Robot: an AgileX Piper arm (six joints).
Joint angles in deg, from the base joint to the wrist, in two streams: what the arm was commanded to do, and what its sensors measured. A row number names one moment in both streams.
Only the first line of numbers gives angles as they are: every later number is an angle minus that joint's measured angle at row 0.
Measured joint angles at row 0:
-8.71 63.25 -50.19 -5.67 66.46 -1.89
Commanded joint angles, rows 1 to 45:
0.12 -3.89 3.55 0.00 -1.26 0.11
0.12 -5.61 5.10 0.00 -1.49 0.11
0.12 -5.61 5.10 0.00 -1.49 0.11
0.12 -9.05 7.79 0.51 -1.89 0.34
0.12 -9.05 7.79 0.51 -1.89 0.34
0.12 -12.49 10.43 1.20 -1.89 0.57
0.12 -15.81 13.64 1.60 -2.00 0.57
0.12 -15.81 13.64 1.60 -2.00 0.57
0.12 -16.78 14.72 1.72 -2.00 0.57
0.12 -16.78 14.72 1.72 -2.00 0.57
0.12 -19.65 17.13 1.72 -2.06 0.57
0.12 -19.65 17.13 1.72 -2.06 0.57
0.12 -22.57 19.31 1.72 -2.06 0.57
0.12 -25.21 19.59 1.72 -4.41 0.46
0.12 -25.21 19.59 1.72 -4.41 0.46
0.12 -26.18 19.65 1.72 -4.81 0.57
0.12 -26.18 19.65 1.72 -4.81 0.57
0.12 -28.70 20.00 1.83 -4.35 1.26
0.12 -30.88 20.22 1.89 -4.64 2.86
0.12 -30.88 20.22 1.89 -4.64 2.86
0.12 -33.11 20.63 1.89 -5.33 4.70
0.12 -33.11 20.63 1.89 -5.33 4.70
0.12 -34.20 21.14 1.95 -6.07 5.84
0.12 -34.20 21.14 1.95 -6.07 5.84
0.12 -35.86 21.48 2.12 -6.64 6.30
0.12 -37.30 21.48 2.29 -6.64 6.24
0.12 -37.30 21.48 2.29 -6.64 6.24
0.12 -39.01 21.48 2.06 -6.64 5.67
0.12 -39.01 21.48 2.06 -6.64 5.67
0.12 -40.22 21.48 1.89 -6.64 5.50
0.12 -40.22 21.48 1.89 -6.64 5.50
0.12 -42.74 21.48 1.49 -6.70 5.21
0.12 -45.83 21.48 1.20 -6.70 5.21
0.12 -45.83 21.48 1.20 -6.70 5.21
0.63 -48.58 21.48 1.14 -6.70 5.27
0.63 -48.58 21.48 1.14 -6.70 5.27
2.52 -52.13 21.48 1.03 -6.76 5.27
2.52 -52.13 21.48 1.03 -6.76 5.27
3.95 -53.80 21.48 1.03 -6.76 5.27
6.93 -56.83 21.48 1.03 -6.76 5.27
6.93 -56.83 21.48 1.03 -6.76 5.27
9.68 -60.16 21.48 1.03 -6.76 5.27
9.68 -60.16 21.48 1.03 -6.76 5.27
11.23 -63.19 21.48 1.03 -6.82 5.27
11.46 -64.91 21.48 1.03 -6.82 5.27
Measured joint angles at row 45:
10.20 -61.07 21.08 1.43 -6.13 5.61
